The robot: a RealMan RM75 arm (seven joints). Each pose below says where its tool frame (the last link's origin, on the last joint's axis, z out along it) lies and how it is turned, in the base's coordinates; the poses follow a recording.
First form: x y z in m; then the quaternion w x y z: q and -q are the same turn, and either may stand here.
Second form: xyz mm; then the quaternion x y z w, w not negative. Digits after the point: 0 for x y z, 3 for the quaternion.
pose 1, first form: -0.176 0.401 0.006 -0.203 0.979 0.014 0.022
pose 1, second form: -176 401 6 -0.979 -0.014 -0.022 0.203
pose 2, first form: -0.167 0.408 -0.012 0.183 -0.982 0.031 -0.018
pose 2, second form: -167 408 -12 -0.982 0.031 -0.018 0.183
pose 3, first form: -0.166 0.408 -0.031 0.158 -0.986 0.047 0.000
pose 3, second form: -166 408 -31 -0.986 0.047 0.000 0.158
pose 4, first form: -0.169 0.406 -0.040 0.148 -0.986 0.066 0.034
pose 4, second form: -169 406 -40 -0.986 0.066 0.034 0.148
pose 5, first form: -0.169 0.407 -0.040 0.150 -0.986 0.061 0.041
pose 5, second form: -169 407 -40 -0.986 0.061 0.041 0.150
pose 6, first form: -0.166 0.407 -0.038 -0.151 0.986 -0.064 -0.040
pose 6, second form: -166 407 -38 -0.986 0.064 0.040 0.151
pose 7, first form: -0.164 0.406 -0.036 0.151 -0.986 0.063 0.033
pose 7, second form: -164 406 -36 -0.986 0.063 0.033 0.151
